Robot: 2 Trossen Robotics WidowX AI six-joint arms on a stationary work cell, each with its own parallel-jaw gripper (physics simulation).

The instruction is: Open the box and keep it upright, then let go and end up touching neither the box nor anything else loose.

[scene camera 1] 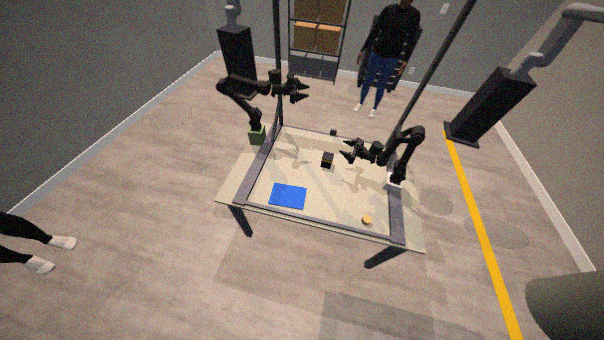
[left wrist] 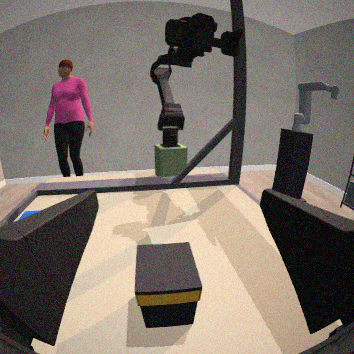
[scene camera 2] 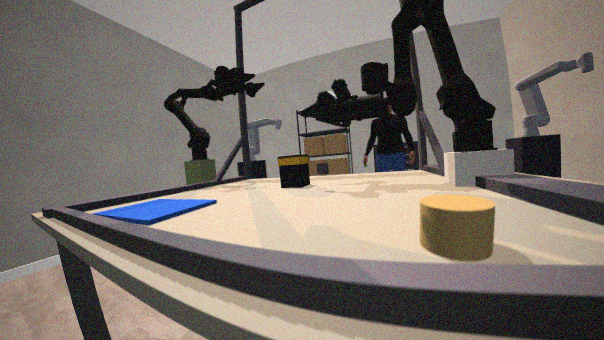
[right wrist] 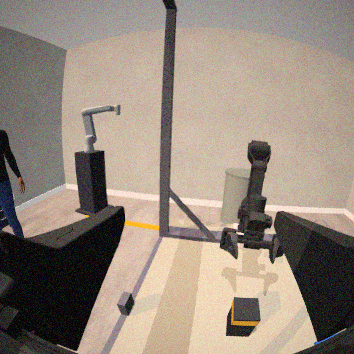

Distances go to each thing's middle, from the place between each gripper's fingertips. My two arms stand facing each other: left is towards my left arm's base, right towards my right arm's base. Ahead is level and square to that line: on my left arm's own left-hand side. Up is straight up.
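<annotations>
My left gripper's 10 mm short of the lid point(left wrist: 165, 273), 60 mm to the left of it and 130 mm above it. Counting from that left gripper, the black box point(left wrist: 163, 315) is 60 mm to the right, 10 mm ahead and 160 mm below, and the blue mat point(scene camera 2: 147, 213) is 200 mm to the right, 340 mm ahead and 200 mm below. The yellow cylinder point(scene camera 2: 458, 227) is 270 mm to the left of my left gripper, 320 mm ahead of it and 190 mm below it. By its middle, the blue mat is nearer to my left gripper than to my right hand, and by its middle the yellow cylinder is nearer to my left gripper than to my right hand as well.
My right hand, meanwhile, is 110 mm short of the lid, 210 mm to the right of it and 360 mm above it. Measured from my right hand, the black box is 110 mm ahead, 210 mm to the left and 390 mm below, the blue mat's 440 mm ahead, 70 mm to the left and 430 mm below, and the yellow cylinder's 420 mm ahead, 540 mm to the left and 420 mm below.
</annotations>
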